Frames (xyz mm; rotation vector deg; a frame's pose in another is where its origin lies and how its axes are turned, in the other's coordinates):
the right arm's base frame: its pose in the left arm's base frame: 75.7 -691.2 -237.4 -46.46 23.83 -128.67
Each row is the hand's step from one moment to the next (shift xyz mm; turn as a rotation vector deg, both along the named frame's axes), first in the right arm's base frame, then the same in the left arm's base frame.
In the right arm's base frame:
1: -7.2 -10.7 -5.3 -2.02 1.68 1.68
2: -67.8 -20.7 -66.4 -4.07 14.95 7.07
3: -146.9 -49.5 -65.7 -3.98 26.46 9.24
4: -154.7 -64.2 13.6 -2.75 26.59 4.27
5: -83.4 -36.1 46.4 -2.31 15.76 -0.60
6: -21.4 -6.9 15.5 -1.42 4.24 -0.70
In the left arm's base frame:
1: -4.9 12.9 -1.7 3.08 0.16 -0.44
2: -16.4 66.6 -68.8 14.52 -8.01 -3.89
3: 13.5 142.9 -88.0 21.75 -16.28 -7.96
4: 62.4 154.1 -24.4 17.87 -16.95 -11.24
5: 58.5 81.8 17.0 8.91 -9.38 -9.31
6: 18.6 19.1 5.9 2.49 -1.92 -3.25

